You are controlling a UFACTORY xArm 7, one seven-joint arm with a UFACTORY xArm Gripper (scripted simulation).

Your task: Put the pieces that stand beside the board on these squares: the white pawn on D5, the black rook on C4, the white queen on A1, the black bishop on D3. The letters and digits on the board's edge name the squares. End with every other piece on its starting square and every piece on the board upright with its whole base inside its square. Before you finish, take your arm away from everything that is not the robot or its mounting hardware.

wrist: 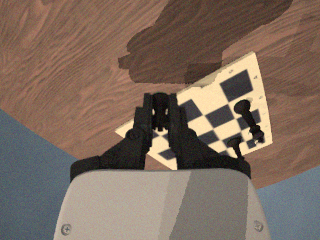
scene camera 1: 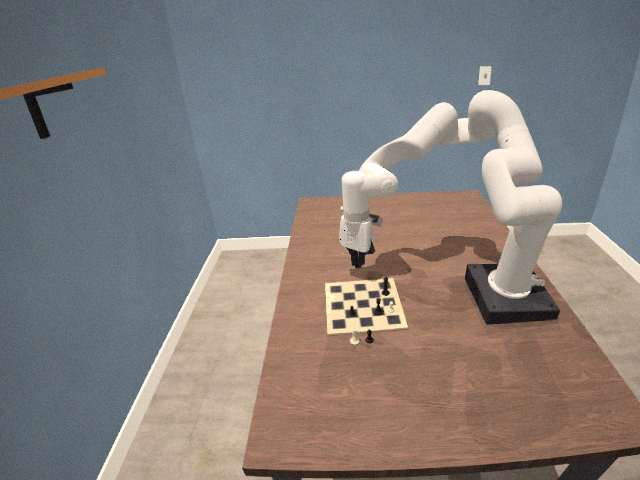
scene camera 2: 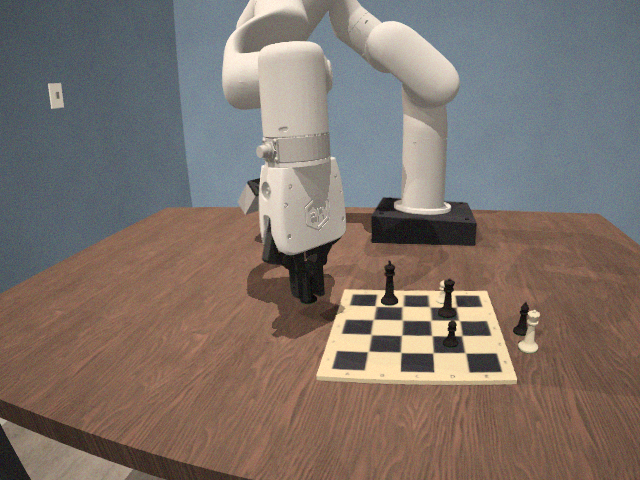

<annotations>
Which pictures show the chessboard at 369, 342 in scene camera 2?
The wrist view, scene camera 1 and scene camera 2: all of them.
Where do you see a chessboard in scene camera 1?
340, 296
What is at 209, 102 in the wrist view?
A chessboard.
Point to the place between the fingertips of my gripper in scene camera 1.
At 358, 264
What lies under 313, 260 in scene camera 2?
My gripper.
</annotations>
